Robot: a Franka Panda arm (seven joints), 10 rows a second.
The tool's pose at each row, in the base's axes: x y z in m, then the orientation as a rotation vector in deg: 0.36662, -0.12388, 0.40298, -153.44, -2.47, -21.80; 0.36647, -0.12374, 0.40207, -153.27, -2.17, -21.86; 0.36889, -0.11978, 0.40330, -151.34, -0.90, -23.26; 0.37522, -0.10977, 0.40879, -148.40, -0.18, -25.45; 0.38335, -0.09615, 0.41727, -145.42, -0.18, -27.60; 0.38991, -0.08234, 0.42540, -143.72, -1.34, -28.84; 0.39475, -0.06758, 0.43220, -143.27, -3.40, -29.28; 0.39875, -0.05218, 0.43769, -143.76, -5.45, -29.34; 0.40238, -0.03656, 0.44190, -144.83, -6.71, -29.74
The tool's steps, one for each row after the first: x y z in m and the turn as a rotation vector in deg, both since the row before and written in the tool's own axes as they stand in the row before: -0.00040, 0.00024, 0.00081, 0.13, 0.11, 0.22; 0.00253, -0.00389, 0.00125, 1.59, 1.40, 0.86; 0.00705, -0.01087, 0.00161, 2.51, 2.01, 0.44; 0.00924, -0.01527, 0.00220, 2.60, 1.89, -0.06; 0.00756, -0.01528, 0.00304, 1.62, 0.87, -0.87; 0.00558, -0.01536, 0.00451, 0.63, -0.07, -1.50; 0.00468, -0.01512, 0.00573, -0.24, -0.48, -1.53; 0.00429, -0.01459, 0.00660, -0.97, -0.18, -1.12
